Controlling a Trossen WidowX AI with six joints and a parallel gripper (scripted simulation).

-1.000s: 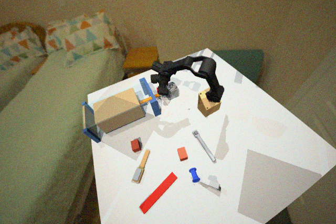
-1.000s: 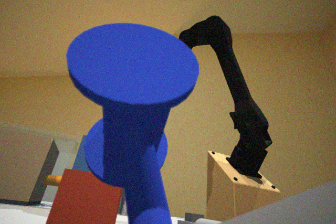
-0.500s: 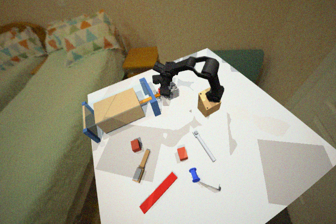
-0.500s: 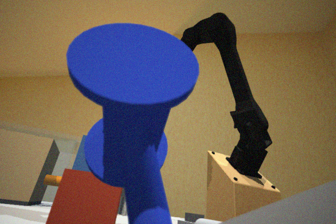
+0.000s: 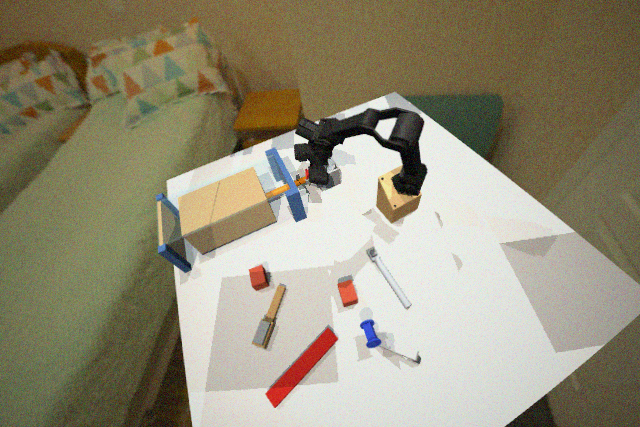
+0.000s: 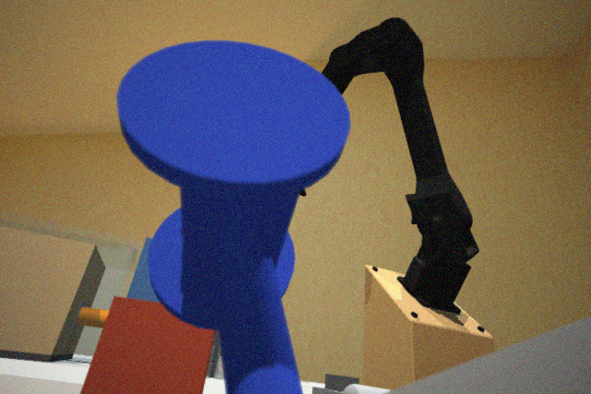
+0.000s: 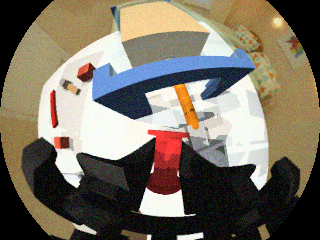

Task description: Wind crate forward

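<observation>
My gripper tip is now 4 cm past the grey crank arm, 2 cm to the left of it and 3 cm above it. The rest, counted from my gripper tip: winch drum (9 cm behind, 6 cm to the right, 10 cm below); mouth frame (7 cm ahead, 7 cm to the right, 3 cm below); red grip (1 cm behind, 1 cm to the left).
</observation>
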